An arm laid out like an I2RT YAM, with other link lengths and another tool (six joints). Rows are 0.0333 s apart.
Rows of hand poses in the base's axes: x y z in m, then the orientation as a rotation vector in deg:
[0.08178, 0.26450, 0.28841, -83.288, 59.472, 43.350]
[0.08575, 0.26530, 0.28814, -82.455, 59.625, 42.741]
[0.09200, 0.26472, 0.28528, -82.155, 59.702, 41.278]
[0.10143, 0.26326, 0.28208, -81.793, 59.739, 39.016]
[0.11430, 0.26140, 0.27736, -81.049, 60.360, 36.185]
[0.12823, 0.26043, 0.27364, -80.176, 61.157, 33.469]
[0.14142, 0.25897, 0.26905, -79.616, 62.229, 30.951]
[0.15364, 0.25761, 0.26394, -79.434, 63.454, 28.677]
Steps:
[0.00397, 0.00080, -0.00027, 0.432, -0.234, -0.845]
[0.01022, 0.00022, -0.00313, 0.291, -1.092, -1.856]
[0.01965, -0.00124, -0.00633, 0.017, -2.473, -3.331]
[0.03252, -0.00310, -0.01105, -0.412, -3.806, -5.571]
[0.04645, -0.00407, -0.01477, -0.835, -4.930, -7.890]
[0.05964, -0.00553, -0.01936, -1.613, -5.758, -10.037]
[0.07186, -0.00689, -0.02447, -2.718, -6.343, -11.894]

